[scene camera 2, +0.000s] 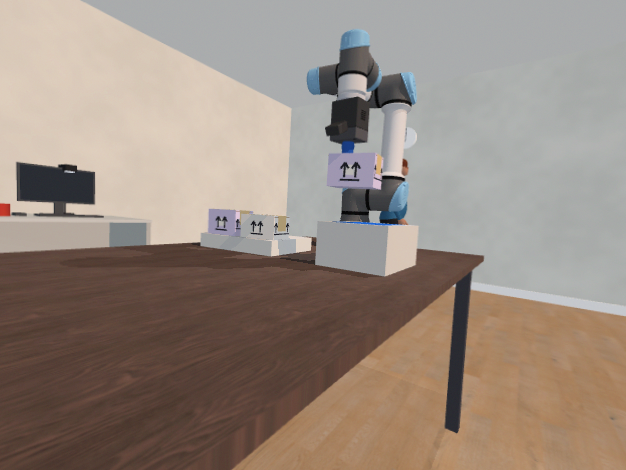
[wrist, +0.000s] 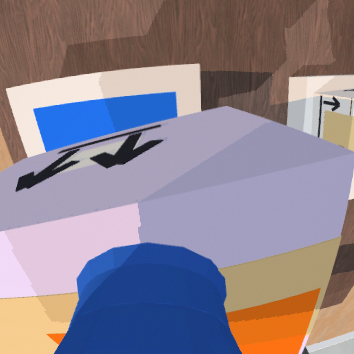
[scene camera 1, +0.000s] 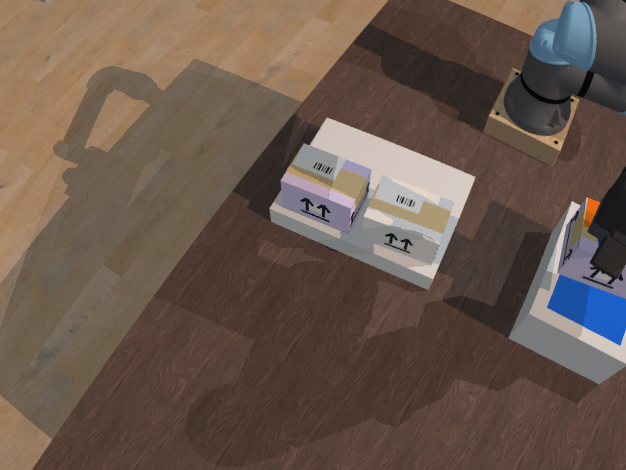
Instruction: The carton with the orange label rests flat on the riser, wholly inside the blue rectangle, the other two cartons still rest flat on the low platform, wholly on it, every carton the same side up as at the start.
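Seen in the pictures: hand at its tool point: [scene camera 2: 347, 159] [wrist: 153, 260]; arm's base at its link origin: [scene camera 1: 536, 108].
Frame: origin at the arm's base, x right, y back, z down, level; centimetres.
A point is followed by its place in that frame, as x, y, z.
My suction cup gripper [scene camera 2: 347, 147] [wrist: 150, 285] is on the top of the lilac carton with the orange label [scene camera 1: 578, 258] @(-18.5, -44.6, -22.0) [scene camera 2: 336, 177] @(-20.1, -44.2, -18.1) [wrist: 240, 200] and holds it upright in the air, above the riser [scene camera 1: 561, 349] @(-26.3, -47.1, 0.2) [scene camera 2: 348, 247] @(-27.1, -47.1, 0.1) [wrist: 190, 90] @(-18.0, -45.3, -6.0). A gap shows under the carton in scene camera 2. The blue rectangle [scene camera 1: 586, 308] @(-26.0, -41.3, -6.1) [scene camera 2: 364, 223] @(-23.6, -33.5, -5.9) [wrist: 105, 120] @(-26.8, -42.3, -6.1) is on the riser's top, partly hidden by the carton. Another lilac carton [scene camera 1: 290, 194] @(28.1, -50.9, -4.4) [scene camera 2: 214, 222] @(26.7, -50.6, -2.9) and a white carton [scene camera 1: 427, 247] @(3.3, -46.1, -4.2) [scene camera 2: 247, 227] @(11.9, -47.9, -2.2) [wrist: 340, 127] @(2.4, -41.9, -4.9) rest upright on the low platform [scene camera 1: 394, 146] @(20.3, -27.4, 1.2) [scene camera 2: 298, 245] @(2.3, -33.0, 3.5) [wrist: 300, 86] @(0.3, -46.5, 2.6).
The arm's base stands on a wooden block [scene camera 1: 523, 144] @(-1.2, -8.1, 3.7) behind the riser and platform. The dark table's edge [scene camera 2: 419, 303] @(-50.8, -60.9, 6.4) runs to the right of the riser. A person [scene camera 2: 405, 166] is partly hidden behind the arm. A monitor [scene camera 2: 55, 184] stands on a far desk.
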